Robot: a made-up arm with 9 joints.
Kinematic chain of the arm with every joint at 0, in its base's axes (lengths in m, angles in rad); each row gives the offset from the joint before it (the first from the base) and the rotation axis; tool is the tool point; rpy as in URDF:
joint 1: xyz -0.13 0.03 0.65 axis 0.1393 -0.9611 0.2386
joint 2: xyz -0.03 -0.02 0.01 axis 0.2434 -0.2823 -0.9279
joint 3: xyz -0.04 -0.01 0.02 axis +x
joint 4: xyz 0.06 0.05 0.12 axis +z
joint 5: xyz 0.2 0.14 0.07 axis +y
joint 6: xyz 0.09 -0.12 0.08 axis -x
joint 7: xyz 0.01 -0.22 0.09 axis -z
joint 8: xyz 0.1 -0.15 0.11 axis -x
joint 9: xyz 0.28 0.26 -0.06 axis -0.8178 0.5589 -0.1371
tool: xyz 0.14 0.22 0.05 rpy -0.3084 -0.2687 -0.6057
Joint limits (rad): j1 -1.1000..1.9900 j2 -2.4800..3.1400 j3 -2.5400..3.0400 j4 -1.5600..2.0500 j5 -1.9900..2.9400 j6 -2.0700..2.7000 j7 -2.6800..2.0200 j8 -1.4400..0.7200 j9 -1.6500..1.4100
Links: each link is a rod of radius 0.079 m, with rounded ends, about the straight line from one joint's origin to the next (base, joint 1, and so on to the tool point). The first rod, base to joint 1, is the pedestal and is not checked.
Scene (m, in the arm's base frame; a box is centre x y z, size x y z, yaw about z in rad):
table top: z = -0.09
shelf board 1: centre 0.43 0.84 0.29 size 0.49 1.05 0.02 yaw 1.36
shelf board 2: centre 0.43 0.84 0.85 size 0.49 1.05 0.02 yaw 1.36
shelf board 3: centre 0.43 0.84 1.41 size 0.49 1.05 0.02 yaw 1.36
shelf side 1: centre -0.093 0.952 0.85 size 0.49 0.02 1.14 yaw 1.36
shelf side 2: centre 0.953 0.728 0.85 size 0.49 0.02 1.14 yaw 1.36
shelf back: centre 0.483 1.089 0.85 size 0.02 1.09 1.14 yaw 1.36
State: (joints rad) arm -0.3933 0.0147 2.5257 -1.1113 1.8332 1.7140 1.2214 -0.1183 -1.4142
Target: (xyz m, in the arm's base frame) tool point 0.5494 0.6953 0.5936
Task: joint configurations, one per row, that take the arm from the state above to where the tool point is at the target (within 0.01 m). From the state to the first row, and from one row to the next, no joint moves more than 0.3 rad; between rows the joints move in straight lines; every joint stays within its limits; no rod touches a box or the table.
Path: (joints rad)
1: -0.2190 -0.0554 2.6675 -1.1328 1.7675 1.5725 1.2894 -0.2481 -1.2266
2: -0.0448 -0.1254 2.8094 -1.1543 1.7017 1.4311 1.3573 -0.3780 -1.0389

